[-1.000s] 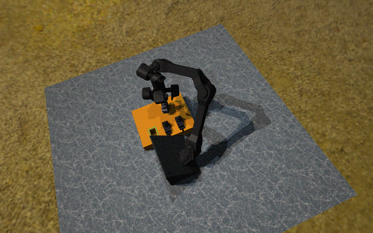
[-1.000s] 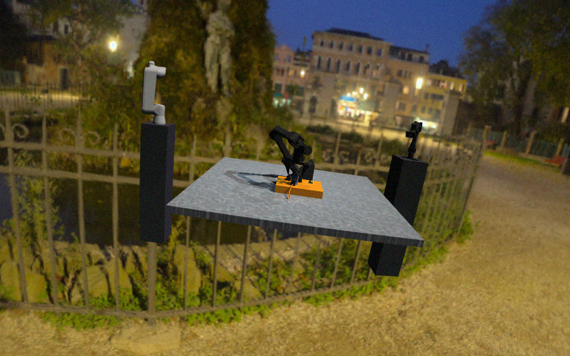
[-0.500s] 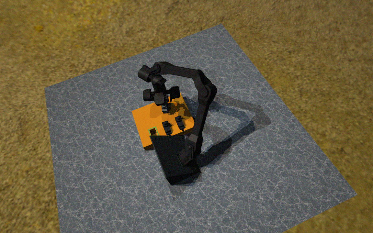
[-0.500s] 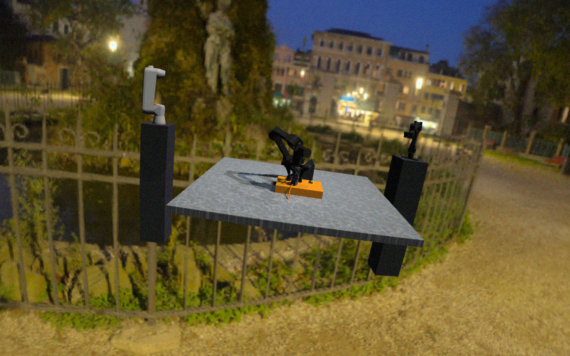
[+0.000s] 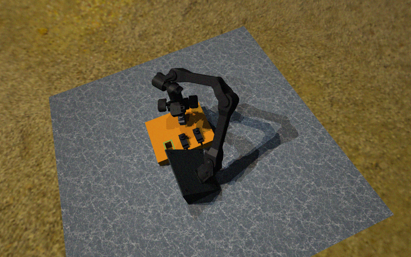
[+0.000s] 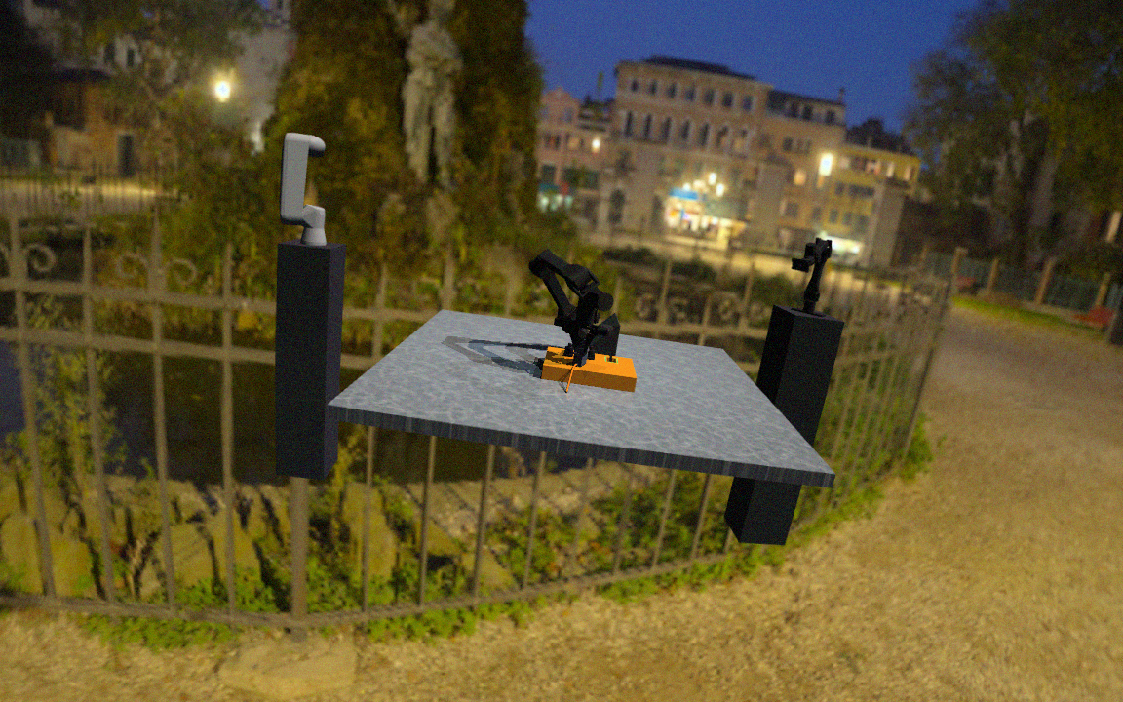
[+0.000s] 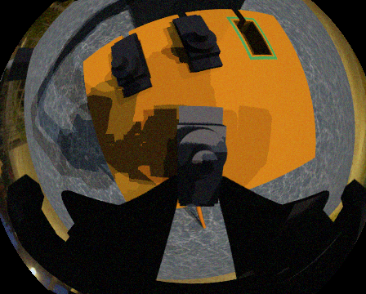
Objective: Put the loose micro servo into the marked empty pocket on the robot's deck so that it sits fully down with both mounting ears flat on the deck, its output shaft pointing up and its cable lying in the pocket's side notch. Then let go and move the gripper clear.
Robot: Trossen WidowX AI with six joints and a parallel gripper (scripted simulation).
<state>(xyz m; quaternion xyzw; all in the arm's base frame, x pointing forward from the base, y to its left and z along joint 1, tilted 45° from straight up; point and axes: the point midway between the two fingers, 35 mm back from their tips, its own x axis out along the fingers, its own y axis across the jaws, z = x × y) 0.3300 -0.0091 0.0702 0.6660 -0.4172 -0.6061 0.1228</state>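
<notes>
The orange deck is 2 cm behind my gripper tip, 4 cm to the left of it and 7 cm below it.
</notes>
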